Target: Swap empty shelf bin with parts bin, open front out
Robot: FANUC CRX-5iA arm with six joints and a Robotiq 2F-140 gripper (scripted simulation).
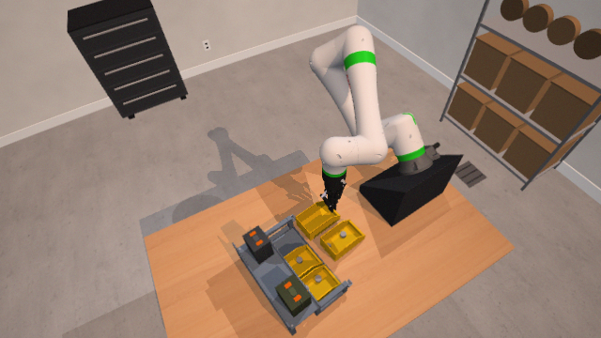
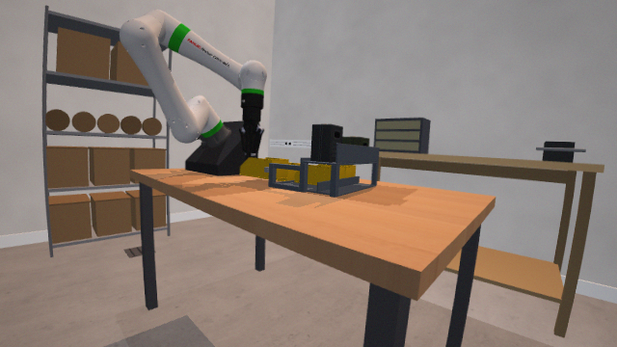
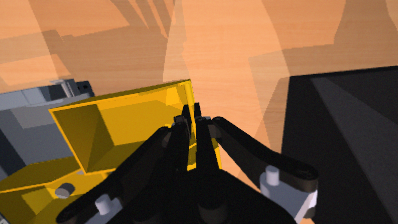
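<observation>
Right now the grey round part is 20 mm ahead of my hand, 110 mm to the left of it and 70 mm below it. The rest, counted from my hand: grey shelf 300 mm ahead, 120 mm to the left, 10 mm below.
</observation>
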